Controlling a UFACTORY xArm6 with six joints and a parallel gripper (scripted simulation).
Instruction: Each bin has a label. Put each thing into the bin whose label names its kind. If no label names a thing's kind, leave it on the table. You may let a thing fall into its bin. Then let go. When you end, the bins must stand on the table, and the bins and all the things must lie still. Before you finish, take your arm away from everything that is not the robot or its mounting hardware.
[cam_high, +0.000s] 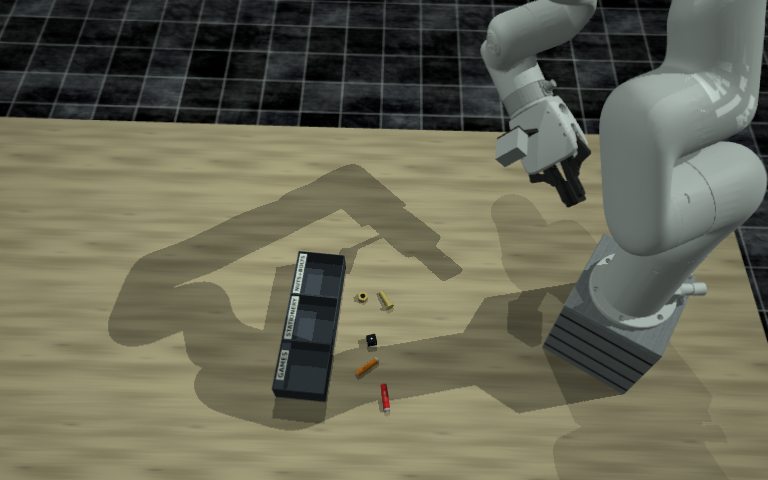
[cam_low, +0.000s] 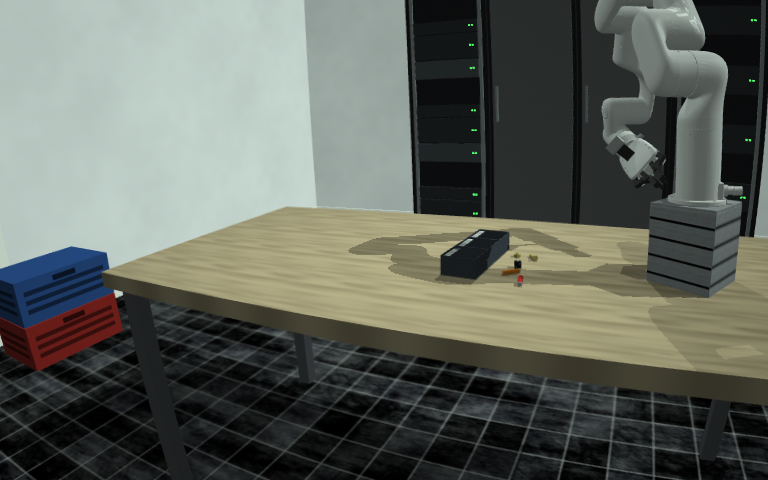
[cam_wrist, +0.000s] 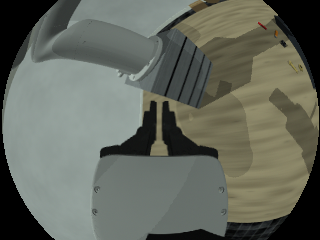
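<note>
Now: hand 43 cm short of the dark three-part bin, 15 cm to the right of it and 17 cm above it. The rest, counted from my hand: brass nut (34 cm ahead, 9 cm to the left, 19 cm below); black die (33 cm ahead, 18 cm to the left, 19 cm below); brass bolt (30 cm ahead, 11 cm to the left, 19 cm below).
</note>
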